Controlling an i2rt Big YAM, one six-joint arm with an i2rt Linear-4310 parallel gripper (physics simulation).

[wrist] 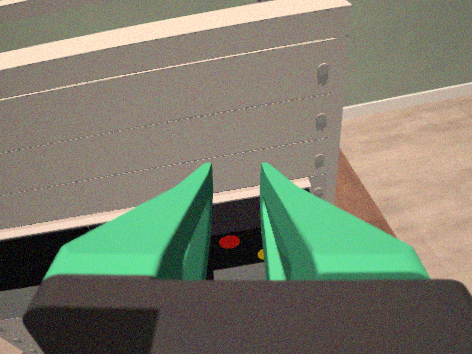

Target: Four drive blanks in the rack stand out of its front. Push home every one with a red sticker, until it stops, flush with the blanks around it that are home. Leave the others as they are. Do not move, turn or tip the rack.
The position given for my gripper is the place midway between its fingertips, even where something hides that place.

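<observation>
There's a grey rack (pixel 105 122) that I can see, and my gripper (pixel 236 176) is there as well.
</observation>
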